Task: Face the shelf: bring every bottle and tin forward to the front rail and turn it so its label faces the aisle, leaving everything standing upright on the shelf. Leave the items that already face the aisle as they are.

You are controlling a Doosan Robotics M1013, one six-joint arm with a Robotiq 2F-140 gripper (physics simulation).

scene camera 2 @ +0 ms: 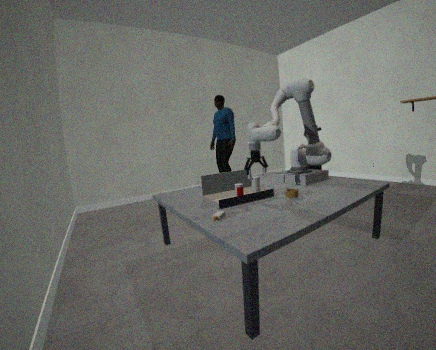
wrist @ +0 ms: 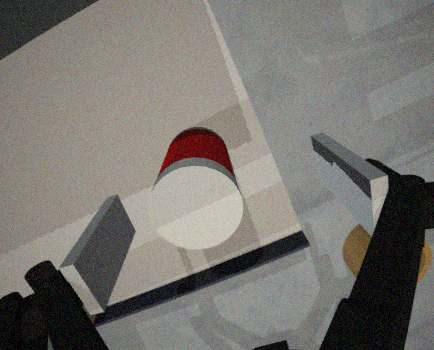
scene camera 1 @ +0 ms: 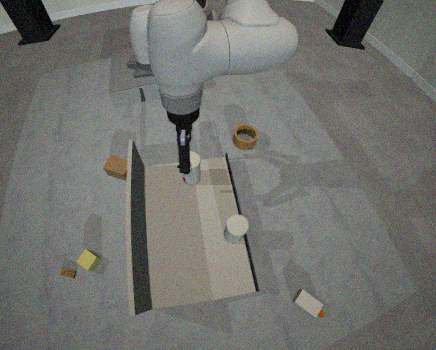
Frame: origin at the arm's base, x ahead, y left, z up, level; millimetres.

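Seen in the pictures: gripper, fingertip midpoint: (scene camera 2: 257,177) (wrist: 218,186); arm's base, origin of the base link: (scene camera 2: 299,172).
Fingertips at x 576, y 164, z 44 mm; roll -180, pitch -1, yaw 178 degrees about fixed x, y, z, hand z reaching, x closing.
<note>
Pixels of each thing's top centre, then the offset from my fingertips to it. "pt": a spot on its surface instead.
- black front rail, middle of its top: (wrist: 124,315) (scene camera 1: 241,214) (scene camera 2: 248,194) dy +152, dx +166, dz -75 mm
- grey back panel, surface spot: (scene camera 1: 140,250) (scene camera 2: 219,182) pt dy -132, dx +269, dz -21 mm
- orange ring, middle of its top: (wrist: 396,268) (scene camera 1: 246,132) (scene camera 2: 291,189) dy +220, dx -160, dz -85 mm
- white box, middle of its top: (scene camera 1: 312,305) (scene camera 2: 218,213) dy +333, dx +460, dz -107 mm
- brown block, middle of its top: (scene camera 1: 117,164) dy -258, dx -42, dz -85 mm
- yellow block, middle of its top: (scene camera 1: 86,259) dy -323, dx +281, dz -97 mm
- small brown piece, middle of its top: (scene camera 1: 67,272) dy -398, dx +319, dz -127 mm
A white-lidded tin (scene camera 1: 194,175) (scene camera 2: 256,184) (wrist: 200,210) stands upright at the robot end of the shelf (scene camera 1: 170,250) (wrist: 75,135), apart from the black front rail (scene camera 1: 252,270) (scene camera 2: 245,198) (wrist: 200,280). Its red label faces toward the back panel. Another white-lidded tin (scene camera 1: 236,230) (scene camera 2: 239,190) stands upright close to the rail, its red label facing the aisle. My gripper (scene camera 1: 184,169) (scene camera 2: 256,172) (wrist: 218,186) is open and empty, pointing down above the first tin. The fingers are on opposite sides of that tin in the wrist view.
The grey back panel (scene camera 1: 140,250) (scene camera 2: 220,184) runs along the shelf. An orange ring (scene camera 1: 245,145) (scene camera 2: 291,193) lies beyond the rail, as does a white box (scene camera 1: 309,303) (scene camera 2: 219,215). Behind the panel are a brown block (scene camera 1: 116,167), a yellow block (scene camera 1: 88,260) and a small brown piece (scene camera 1: 68,272).
</note>
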